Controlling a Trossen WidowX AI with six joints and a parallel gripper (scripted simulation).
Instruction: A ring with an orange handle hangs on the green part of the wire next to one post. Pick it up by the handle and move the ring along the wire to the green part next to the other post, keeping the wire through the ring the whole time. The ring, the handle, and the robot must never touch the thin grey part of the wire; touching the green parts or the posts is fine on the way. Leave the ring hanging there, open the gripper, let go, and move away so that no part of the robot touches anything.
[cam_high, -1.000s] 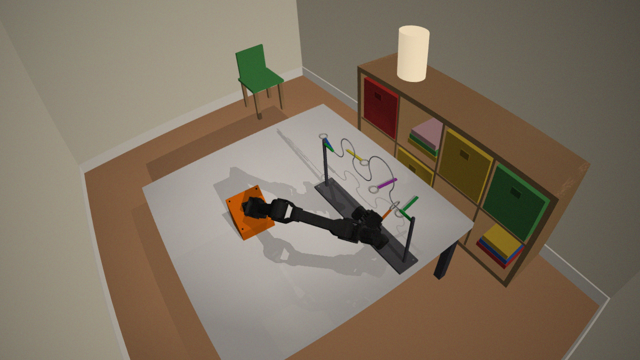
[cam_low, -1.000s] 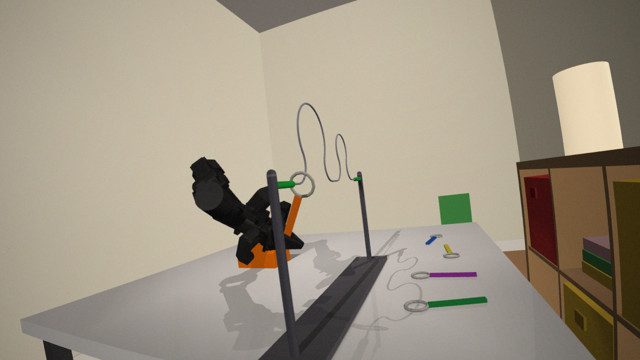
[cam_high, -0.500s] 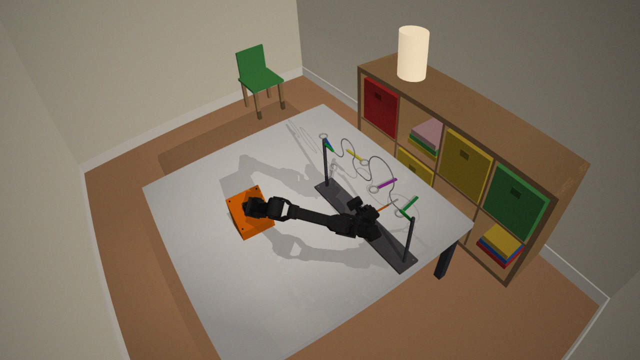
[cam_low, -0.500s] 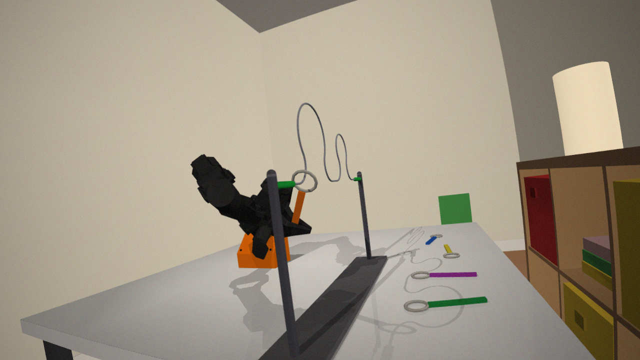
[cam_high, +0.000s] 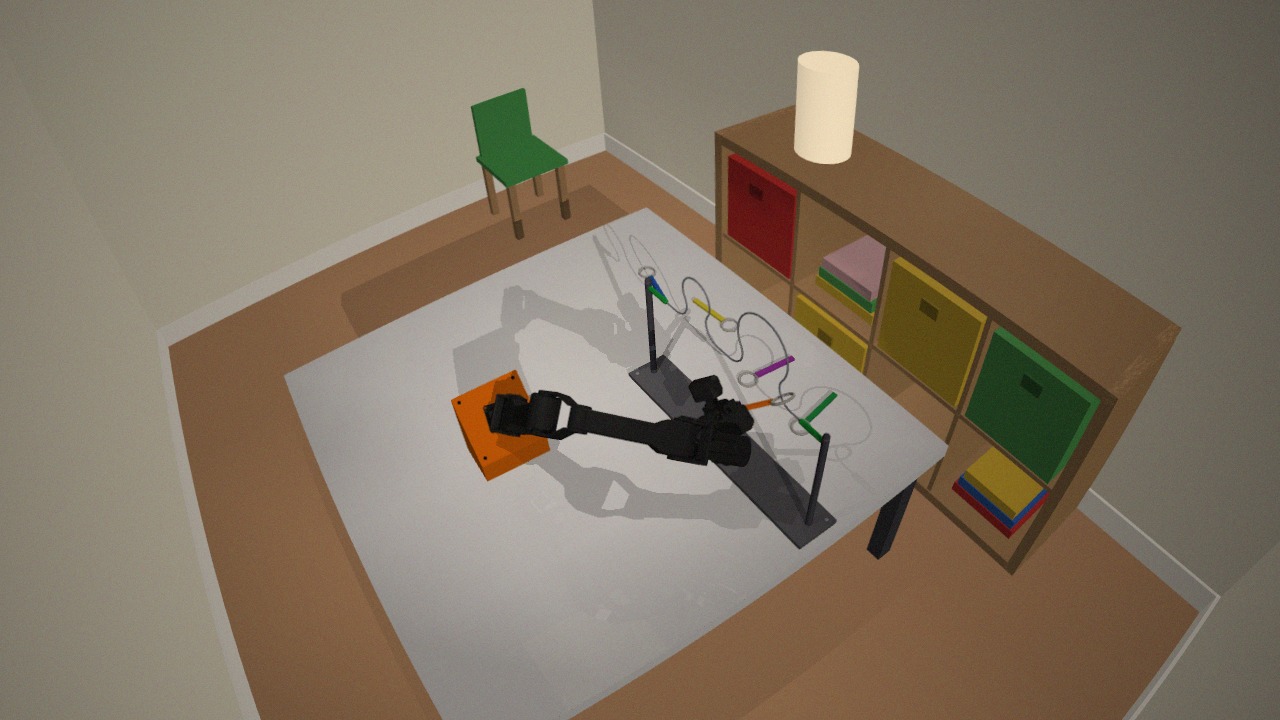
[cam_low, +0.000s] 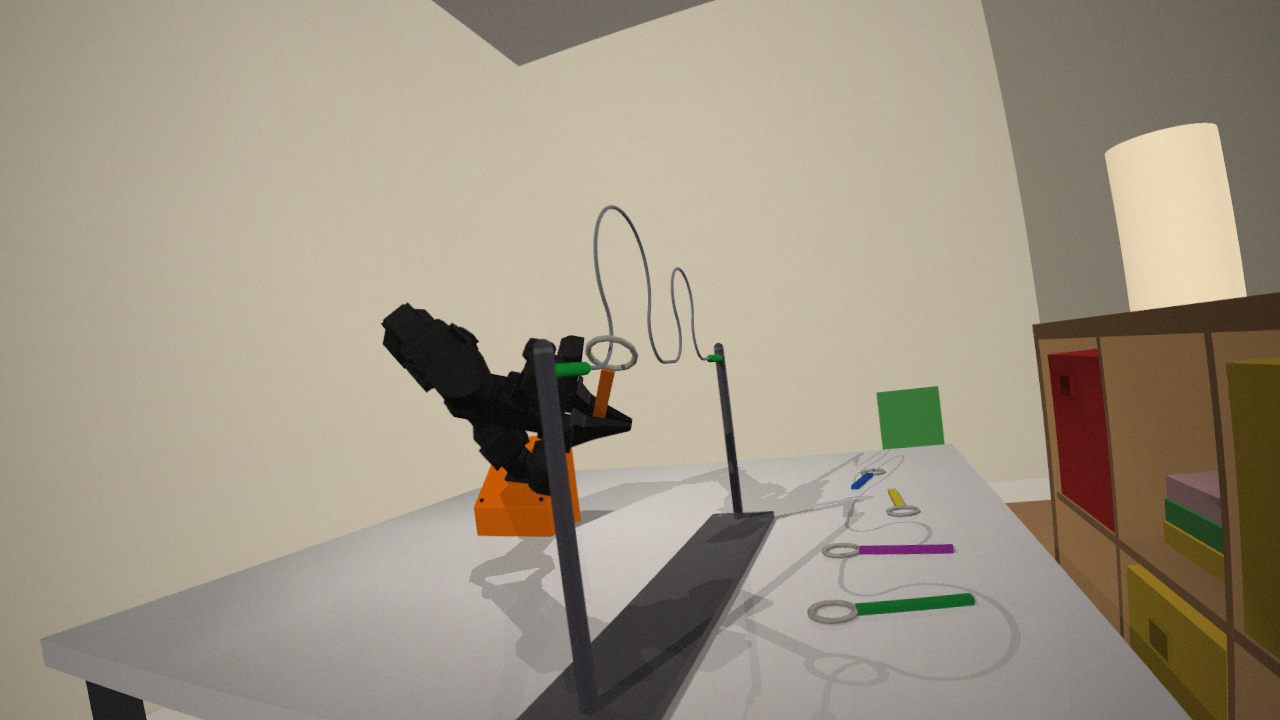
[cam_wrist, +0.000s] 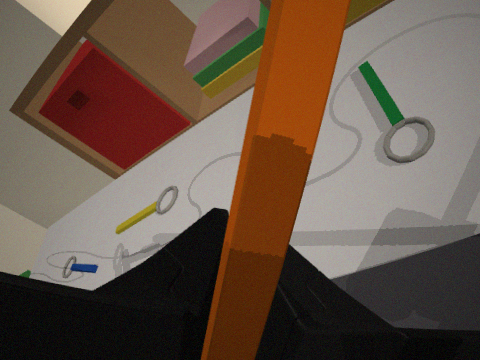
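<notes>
Now: the ring with orange handle 20 mm ahead of my gripper tip, 70 mm to the right of it and 60 mm above it. Also, from my gripper tip: purple-handled ring 220 mm ahead, 220 mm to the left, 220 mm below; green-handled ring 240 mm ahead, 30 mm to the left, 220 mm below.
</notes>
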